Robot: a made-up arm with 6 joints.
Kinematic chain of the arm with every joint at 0, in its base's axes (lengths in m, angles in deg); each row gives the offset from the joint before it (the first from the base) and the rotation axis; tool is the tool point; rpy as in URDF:
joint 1: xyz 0 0 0.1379 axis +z
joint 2: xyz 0 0 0 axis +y
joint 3: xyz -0.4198 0 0.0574 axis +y
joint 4: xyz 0.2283 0 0.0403 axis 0.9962 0 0.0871
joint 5: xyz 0 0 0 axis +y
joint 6: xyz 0.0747 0 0.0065 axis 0.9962 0 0.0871
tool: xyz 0 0 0 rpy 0 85 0
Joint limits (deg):
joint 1: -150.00..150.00
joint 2: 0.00..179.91
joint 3: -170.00..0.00
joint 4: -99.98..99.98
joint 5: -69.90..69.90
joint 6: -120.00..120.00
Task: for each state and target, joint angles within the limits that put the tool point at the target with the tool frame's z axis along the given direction. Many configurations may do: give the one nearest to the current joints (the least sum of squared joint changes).
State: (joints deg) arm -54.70 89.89 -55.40 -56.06 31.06 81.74
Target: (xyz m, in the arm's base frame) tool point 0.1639 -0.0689 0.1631 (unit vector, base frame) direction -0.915 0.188 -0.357
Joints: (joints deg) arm -19.64 132.71 -12.50 -10.79 44.19 81.74
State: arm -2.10 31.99 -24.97 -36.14 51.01 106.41
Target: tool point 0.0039 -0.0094 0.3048 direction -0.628 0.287 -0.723
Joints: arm -31.23 74.01 -5.21 -4.90 69.76 106.41
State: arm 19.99 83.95 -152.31 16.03 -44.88 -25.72
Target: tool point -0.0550 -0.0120 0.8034 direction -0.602 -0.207 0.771
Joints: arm -19.66 65.26 -116.05 25.20 -69.02 -25.71
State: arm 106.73 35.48 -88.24 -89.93 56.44 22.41
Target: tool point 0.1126 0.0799 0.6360 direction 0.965 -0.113 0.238
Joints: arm 65.51 65.43 -74.19 -99.84 69.81 22.41
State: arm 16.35 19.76 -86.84 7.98 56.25 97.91
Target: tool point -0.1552 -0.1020 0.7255 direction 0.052 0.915 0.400
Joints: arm 47.00 43.02 -114.46 44.75 56.35 97.91
